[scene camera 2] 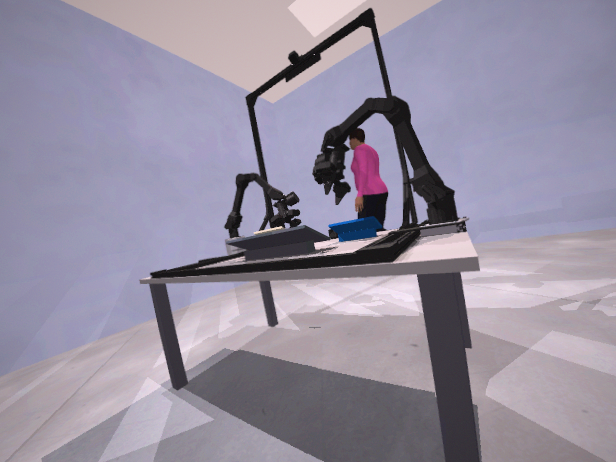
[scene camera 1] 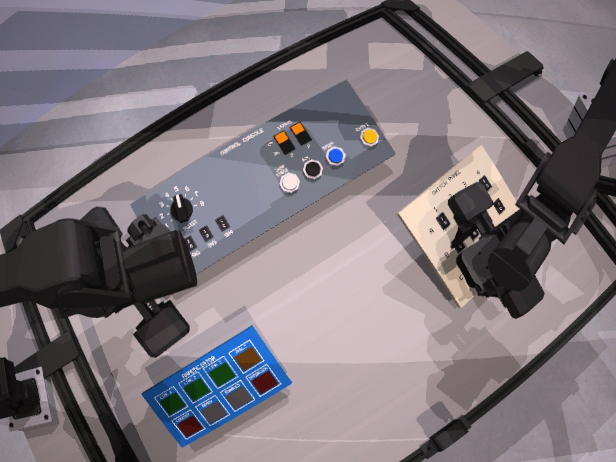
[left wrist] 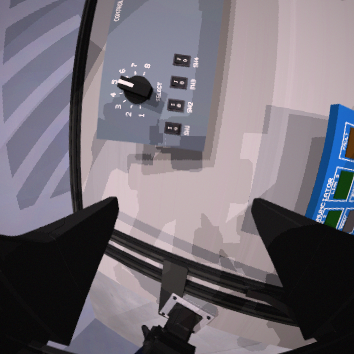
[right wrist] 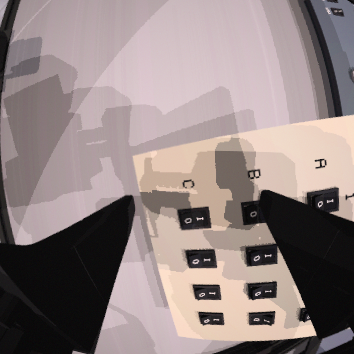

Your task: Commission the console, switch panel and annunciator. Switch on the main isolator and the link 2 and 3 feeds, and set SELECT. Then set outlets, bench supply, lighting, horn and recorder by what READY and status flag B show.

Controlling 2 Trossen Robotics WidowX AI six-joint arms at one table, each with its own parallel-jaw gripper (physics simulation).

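Frame: origin at the left arm's base, x right, y back, z down, level; metres.
Where they show: left gripper, between the fingertips: point(scene camera 2: 332, 199) point(left wrist: 185, 204); right gripper, between the fingertips: point(right wrist: 197, 199); left arm's base, origin of its link: point(scene camera 2: 444, 221) point(scene camera 1: 24, 399) point(left wrist: 184, 315); right arm's base, origin of its link: point(scene camera 2: 234, 237).
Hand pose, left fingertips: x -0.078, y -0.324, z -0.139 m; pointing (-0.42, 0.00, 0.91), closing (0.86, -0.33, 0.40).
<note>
Each offset is from my left fingertips to the top centre of the thing. "pt": to the spot under its first point.
The grey-blue console {pt dx -0.144, dy -0.160, dz +0.099 m} point(scene camera 1: 240, 185) point(left wrist: 150, 40) has a black SELECT knob {dx -0.131, dy -0.062, dz +0.066 m} point(scene camera 1: 181, 209) point(left wrist: 137, 90) pointing at 5. Four small rockers, SW1 {dx -0.076, dy -0.029, dz +0.109 m} point(left wrist: 173, 129) to SW4 {dx -0.098, dy -0.116, dz +0.106 m} point(left wrist: 181, 60), sit beside it; their positions are hard to tell. Two status indicators point(scene camera 1: 285, 142) point(scene camera 1: 301, 133) have orange upper and black lower halves. On the blue annunciator {dx +0.137, dy -0.032, dz +0.084 m} point(scene camera 1: 272, 365) point(scene camera 2: 356, 227), READY {pt dx +0.180, dy -0.023, dz +0.119 m} point(scene camera 1: 215, 412) is grey and the lamps look dim. My left gripper point(left wrist: 185, 204) point(scene camera 2: 333, 196) is open, high above the table beside the console's SELECT end. My right gripper point(right wrist: 197, 199) is open above the cream switch panel point(scene camera 1: 425, 215) point(right wrist: 300, 145), partly hiding its rockers.
The console also carries white {dx -0.125, dy -0.233, dz +0.100 m} point(scene camera 1: 289, 183), black {dx -0.135, dy -0.274, dz +0.100 m} point(scene camera 1: 313, 169), blue {dx -0.145, dy -0.315, dz +0.100 m} point(scene camera 1: 335, 156) and yellow {dx -0.161, dy -0.379, dz +0.100 m} point(scene camera 1: 369, 136) buttons. Black frame rails point(scene camera 1: 200, 110) run around the table. In scene camera 2, a person in pink point(scene camera 2: 369, 170) stands behind the table.
</note>
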